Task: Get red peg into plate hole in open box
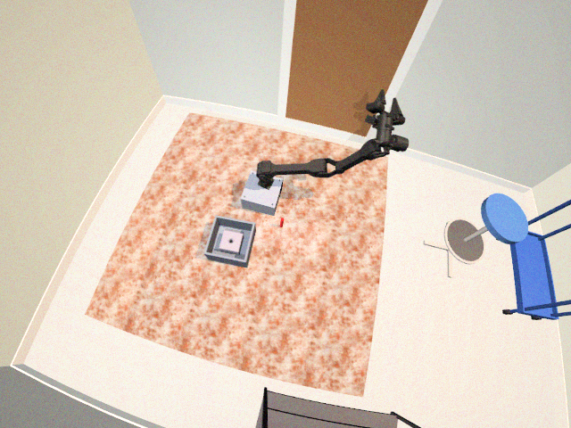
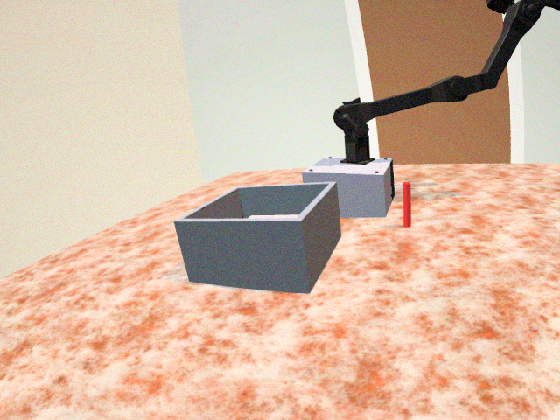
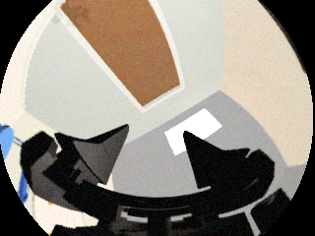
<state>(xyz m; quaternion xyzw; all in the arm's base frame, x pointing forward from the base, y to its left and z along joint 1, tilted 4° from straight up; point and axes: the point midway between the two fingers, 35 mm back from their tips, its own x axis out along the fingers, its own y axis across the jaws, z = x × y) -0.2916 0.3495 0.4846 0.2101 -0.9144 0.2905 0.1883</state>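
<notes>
Right now my gripper tip is 53 cm above the red peg, 46 cm short of it and 22 cm to the left of it. Round my gripper tip: pale plate 65 cm ahead, 53 cm below, 39 cm to the right; grey box 65 cm ahead, 55 cm below, 39 cm to the right.
</notes>
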